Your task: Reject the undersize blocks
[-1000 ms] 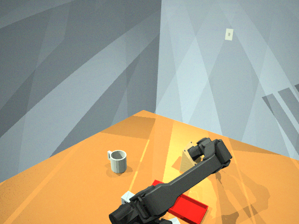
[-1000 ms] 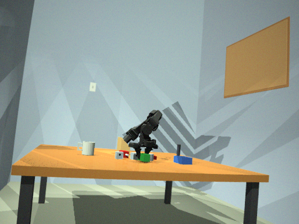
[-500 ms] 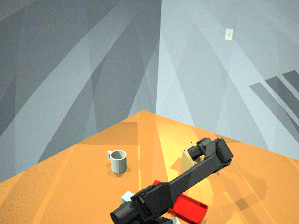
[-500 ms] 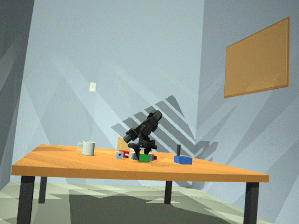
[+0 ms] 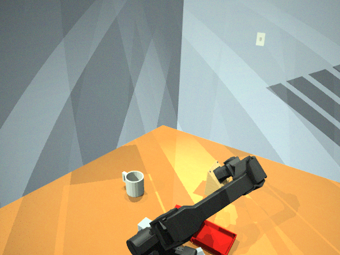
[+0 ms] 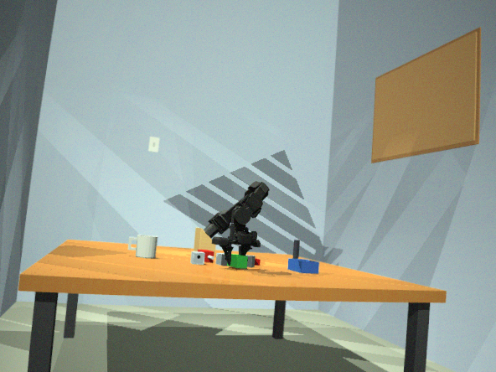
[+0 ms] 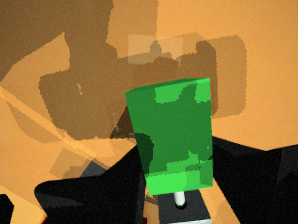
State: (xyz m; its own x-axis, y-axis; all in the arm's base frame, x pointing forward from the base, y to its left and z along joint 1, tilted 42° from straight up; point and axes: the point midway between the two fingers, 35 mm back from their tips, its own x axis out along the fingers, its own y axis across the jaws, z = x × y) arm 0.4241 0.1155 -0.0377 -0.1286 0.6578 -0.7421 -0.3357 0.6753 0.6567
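Right now my gripper tip is 80 mm past the steel block, 30 mm to the left of it and 10 mm below it. The rest, counted from my gripper tip: green GO gauge: 20 mm above, 10 mm behind; then red-handled gauge: 150 mm behind, 80 mm to the right, 10 mm above; then red reject tray: 190 mm behind, 70 mm to the left.
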